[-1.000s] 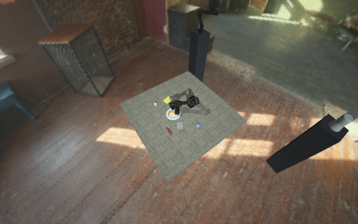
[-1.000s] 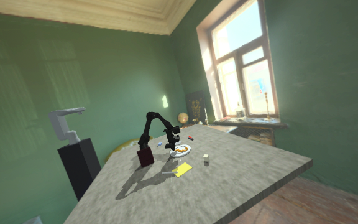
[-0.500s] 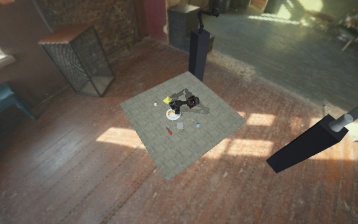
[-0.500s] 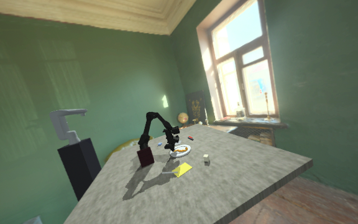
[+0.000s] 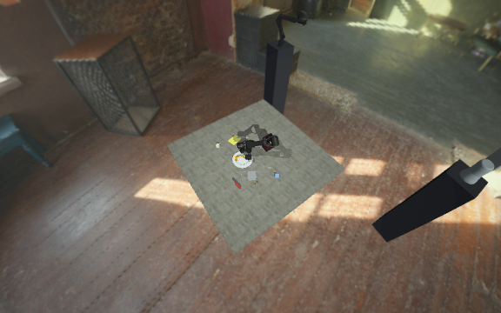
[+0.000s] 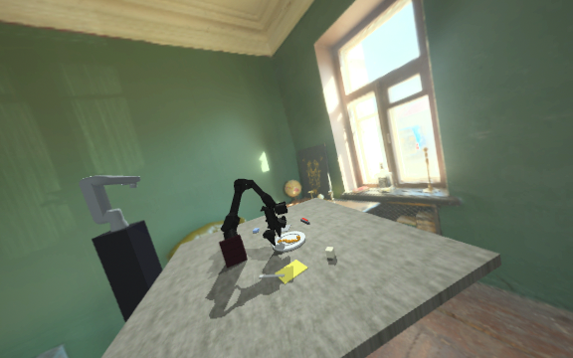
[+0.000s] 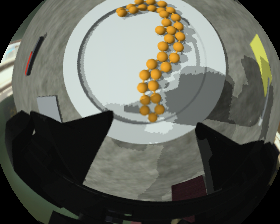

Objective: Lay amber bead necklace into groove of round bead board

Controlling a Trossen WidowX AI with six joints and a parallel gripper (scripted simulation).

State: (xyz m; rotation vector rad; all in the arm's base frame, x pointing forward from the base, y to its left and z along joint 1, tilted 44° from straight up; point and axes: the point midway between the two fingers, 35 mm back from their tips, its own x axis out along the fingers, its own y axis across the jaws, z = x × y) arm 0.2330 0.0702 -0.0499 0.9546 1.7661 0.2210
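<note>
My gripper tip is now 60 mm short of the board, 10 mm to the left of it and 20 mm above it. From my gripper tip the other things lie so: grey square 70 mm ahead, 200 mm to the left, 20 mm below; then white stick 70 mm behind, 260 mm to the right, 20 mm below; then yellow card 20 mm ahead, 270 mm to the right, 20 mm below.
</note>
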